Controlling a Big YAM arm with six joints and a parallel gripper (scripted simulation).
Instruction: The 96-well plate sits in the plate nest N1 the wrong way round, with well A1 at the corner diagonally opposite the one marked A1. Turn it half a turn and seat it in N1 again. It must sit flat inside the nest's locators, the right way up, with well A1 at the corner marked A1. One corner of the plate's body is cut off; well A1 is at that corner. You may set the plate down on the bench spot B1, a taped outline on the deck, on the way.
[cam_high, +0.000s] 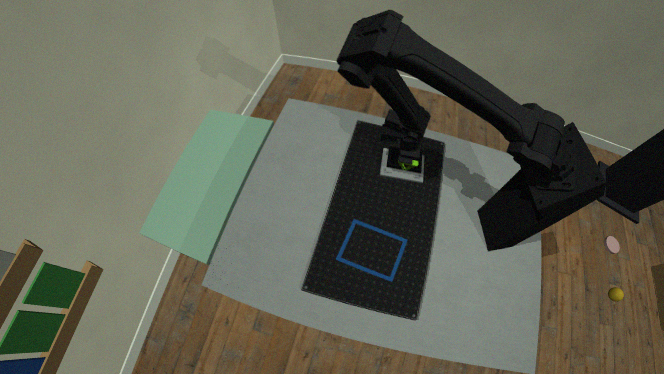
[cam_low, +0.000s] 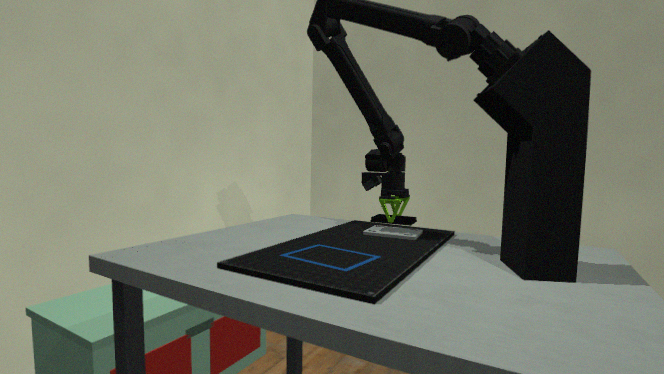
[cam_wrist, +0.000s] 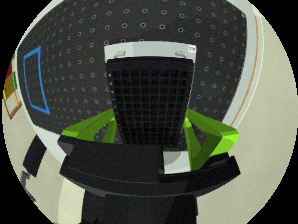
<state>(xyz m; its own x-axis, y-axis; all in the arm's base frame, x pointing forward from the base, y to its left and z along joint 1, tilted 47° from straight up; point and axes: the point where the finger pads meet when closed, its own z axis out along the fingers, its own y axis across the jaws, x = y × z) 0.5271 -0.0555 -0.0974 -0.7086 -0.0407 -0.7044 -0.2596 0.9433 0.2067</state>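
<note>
The plate nest N1 lies 50 mm below my hand. The rest, counted from my hand: black 96-well plate (right at my hand); then A1 mark (90 mm ahead, 40 mm below, 20 mm to the right).
</note>
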